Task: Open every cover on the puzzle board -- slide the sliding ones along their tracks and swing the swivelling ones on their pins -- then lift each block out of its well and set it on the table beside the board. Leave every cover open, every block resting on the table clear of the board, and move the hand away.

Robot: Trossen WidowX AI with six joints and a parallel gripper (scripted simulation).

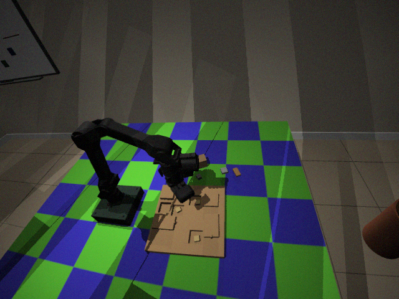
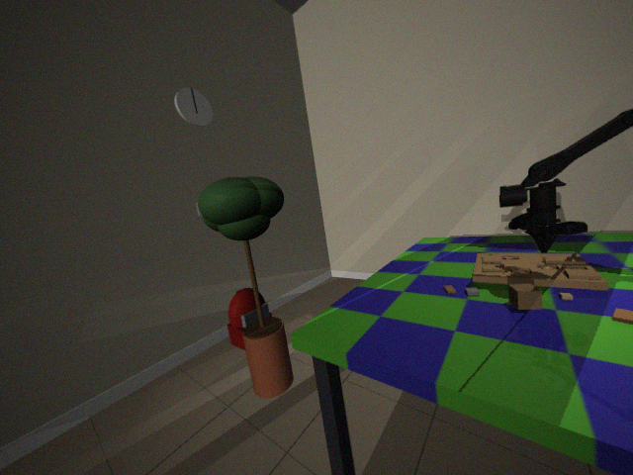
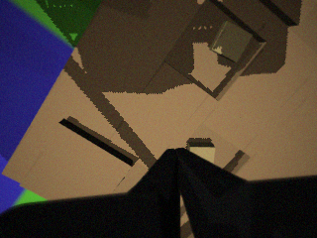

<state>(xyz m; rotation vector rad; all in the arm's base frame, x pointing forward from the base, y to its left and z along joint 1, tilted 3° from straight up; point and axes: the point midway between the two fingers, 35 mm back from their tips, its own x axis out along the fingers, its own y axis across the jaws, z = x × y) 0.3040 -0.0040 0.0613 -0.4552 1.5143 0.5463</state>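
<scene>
My gripper tip is now 30 mm short of the tan puzzle board, 50 mm to the left of it and 60 mm above it. From my gripper tip the other things lie so: brown cube (80 mm ahead, 220 mm to the left, 60 mm below); orange block (250 mm ahead, 150 mm to the left, 80 mm below).
</scene>
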